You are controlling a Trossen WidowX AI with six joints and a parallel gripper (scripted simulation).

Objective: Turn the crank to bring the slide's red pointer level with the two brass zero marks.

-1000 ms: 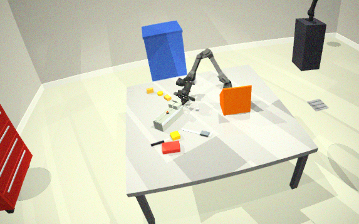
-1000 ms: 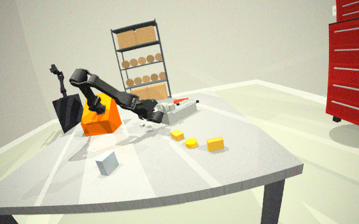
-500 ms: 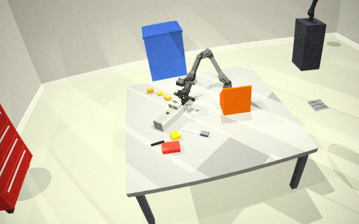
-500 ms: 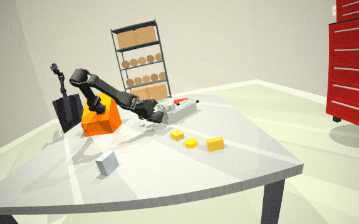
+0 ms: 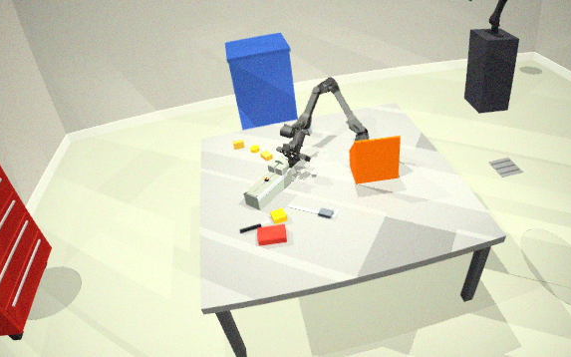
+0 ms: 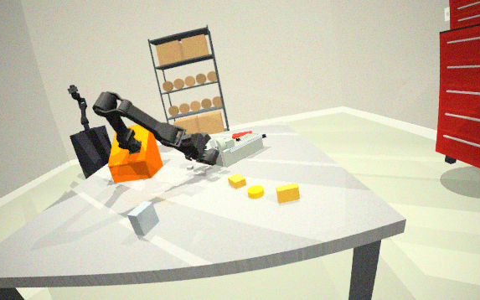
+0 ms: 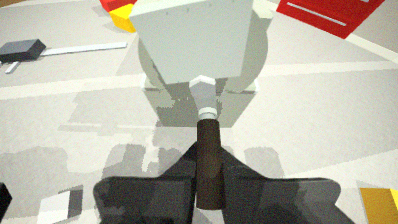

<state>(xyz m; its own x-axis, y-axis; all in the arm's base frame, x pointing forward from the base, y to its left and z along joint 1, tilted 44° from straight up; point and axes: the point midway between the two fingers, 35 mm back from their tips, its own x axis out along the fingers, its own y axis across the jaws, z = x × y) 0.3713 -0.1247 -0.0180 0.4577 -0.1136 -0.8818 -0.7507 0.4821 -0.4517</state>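
The dark brown crank handle lies 10 mm behind my gripper tip, 10 mm to the right of it and 30 mm above it. Also, from my gripper tip: yellow block 70 mm ahead, 330 mm to the left, 10 mm below; grey cube 150 mm behind, 400 mm to the right, 10 mm above; red pointer 110 mm ahead, 130 mm to the left, 50 mm above.
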